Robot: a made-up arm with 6 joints.
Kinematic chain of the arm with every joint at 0, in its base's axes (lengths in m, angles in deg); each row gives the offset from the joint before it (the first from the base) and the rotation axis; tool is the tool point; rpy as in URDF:
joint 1: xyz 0 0 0.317 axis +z
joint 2: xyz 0 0 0 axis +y
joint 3: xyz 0.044 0 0.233 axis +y
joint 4: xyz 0.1 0 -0.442 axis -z
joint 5: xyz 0 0 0 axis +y
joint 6: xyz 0.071 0 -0.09 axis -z
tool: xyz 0 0 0 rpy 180 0 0
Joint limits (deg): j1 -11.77..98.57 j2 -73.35..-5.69 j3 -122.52..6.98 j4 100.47..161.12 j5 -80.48..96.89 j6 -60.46..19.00
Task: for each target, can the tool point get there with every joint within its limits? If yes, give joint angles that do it. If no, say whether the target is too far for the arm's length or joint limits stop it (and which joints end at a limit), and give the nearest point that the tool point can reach.
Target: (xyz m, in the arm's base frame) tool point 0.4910 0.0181 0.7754
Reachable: yes | joints -0.49 -17.42 -81.33 151.72 62.51 -48.09
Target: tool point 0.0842 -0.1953 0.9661
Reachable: yes | joints 90.26 -63.09 -112.22 121.47 -20.14 3.91
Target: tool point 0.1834 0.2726 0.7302
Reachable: yes | joints 71.24 -28.50 -83.89 131.14 -56.92 -50.78
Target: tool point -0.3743 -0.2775 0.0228
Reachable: no: joint limits stop it (at a limit: joint 1, joint 2, joint 3) | nearest point 0.0083 -0.0755 0.0912 | short by 0.438 m
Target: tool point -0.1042 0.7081 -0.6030
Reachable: no: too far | nearest point -0.0456 0.3098 0.0668 | short by 0.781 m
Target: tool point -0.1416 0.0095 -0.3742
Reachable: no: joint limits stop it (at a limit: joint 1, joint 2, joint 3, joint 4) | nearest point -0.0444 0.1079 -0.0021 | short by 0.397 m
